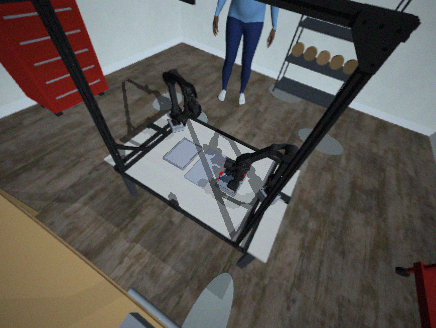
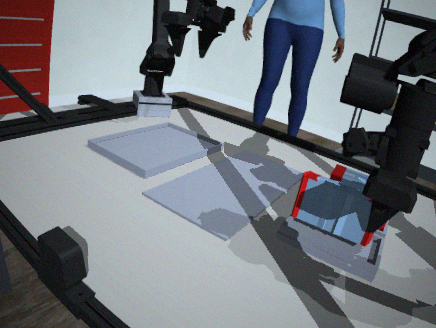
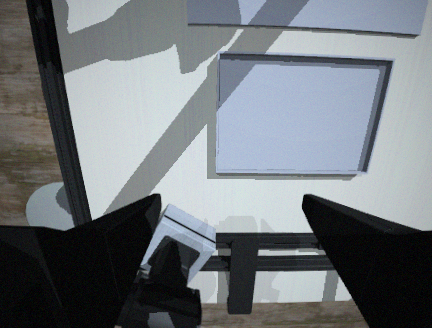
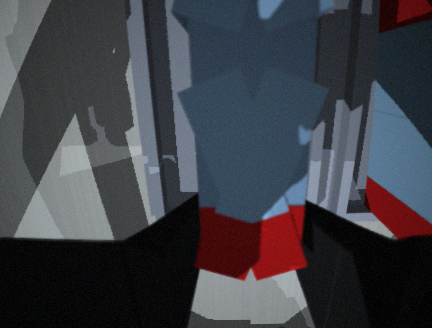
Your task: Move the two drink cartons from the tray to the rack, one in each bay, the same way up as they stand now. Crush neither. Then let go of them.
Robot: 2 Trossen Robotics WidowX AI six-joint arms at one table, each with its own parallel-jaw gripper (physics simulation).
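Places are measured from the left arm's base along level axes (x ahead, y left, z up), in metres.
Where they show: left gripper, fingertip midpoint: [image 1: 188,123] [image 2: 190,57] [image 3: 232,200]; right gripper, fingertip midpoint: [image 2: 371,226] [image 4: 243,202]; left arm's base at its link origin: [image 1: 176,122] [image 2: 152,94] [image 3: 173,257].
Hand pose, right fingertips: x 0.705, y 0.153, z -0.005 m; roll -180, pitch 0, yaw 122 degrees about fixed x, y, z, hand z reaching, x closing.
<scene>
Things, the pixels of their top centre, and the offset from my right fingertips. Level surfaces: height alone.
- blue drink carton with red ends, top centre: [image 4: 253,52] [image 2: 345,187] [image 1: 228,177] 0.050 m back, 0.032 m right, 0.041 m up
- grey rack at its top centre: [image 4: 340,91] [image 2: 343,218] [image 1: 231,178] 0.066 m back, 0.019 m left, 0.031 m down
- red carton at its top centre: [image 2: 365,180] 0.088 m back, 0.071 m left, 0.027 m up
- shallow grey tray at its top centre: [image 3: 301,118] [image 2: 159,141] [image 1: 183,152] 0.413 m back, 0.199 m right, 0.035 m down
- flat grey mat at its surface level: 0.047 m down
My right gripper [image 1: 232,181] [image 4: 243,202] is shut on a blue drink carton with red ends [image 2: 325,202] [image 4: 247,146] and holds it low at the grey rack [image 2: 340,257] [image 1: 224,189]. The second blue and red carton [image 2: 351,177] [image 4: 375,192] stands right beside it in the rack. I cannot tell whether the held carton rests on the rack floor. The shallow grey tray [image 2: 148,169] [image 1: 168,156] [image 3: 289,170] is empty. My left gripper [image 2: 190,45] [image 3: 232,200] is open and empty, raised high near its base at the back of the table.
A flat grey mat [image 2: 190,195] [image 1: 197,174] lies between the tray and the rack. Black frame posts and rails border the table. A person [image 1: 244,39] [image 2: 295,58] stands behind the table. A shelf rack [image 1: 291,58] and a red cabinet [image 1: 73,65] stand by the walls.
</scene>
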